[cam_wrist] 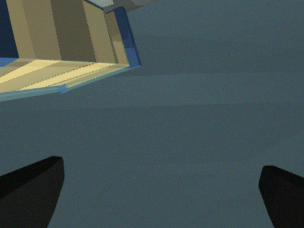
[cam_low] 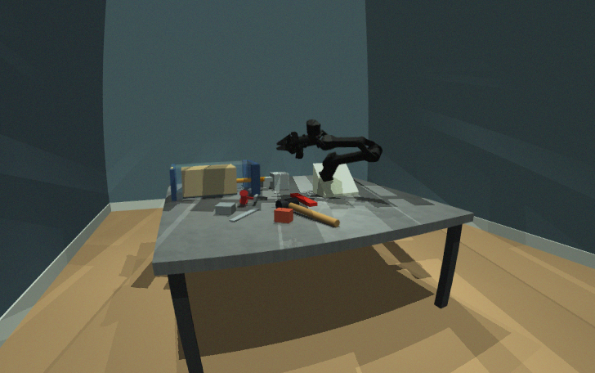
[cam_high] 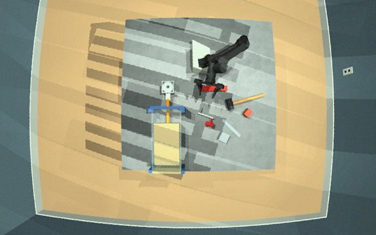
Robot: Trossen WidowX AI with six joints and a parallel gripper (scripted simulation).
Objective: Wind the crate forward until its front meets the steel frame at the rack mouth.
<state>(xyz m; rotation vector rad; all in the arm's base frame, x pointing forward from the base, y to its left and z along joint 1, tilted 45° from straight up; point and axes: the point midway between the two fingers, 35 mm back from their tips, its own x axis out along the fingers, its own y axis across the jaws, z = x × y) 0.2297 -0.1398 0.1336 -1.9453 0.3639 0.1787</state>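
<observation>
My gripper tip is 240 mm above the winch handle, 130 mm short of it and 20 mm to the right of it. From my gripper tip the other things lie so: grey winch: 260 mm to the right, 230 mm below, 150 mm behind; red flat bar: 250 mm below, 100 mm to the left, 90 mm behind; red spool-shaped handle grip: 230 mm below, 170 mm ahead, 40 mm to the left.
</observation>
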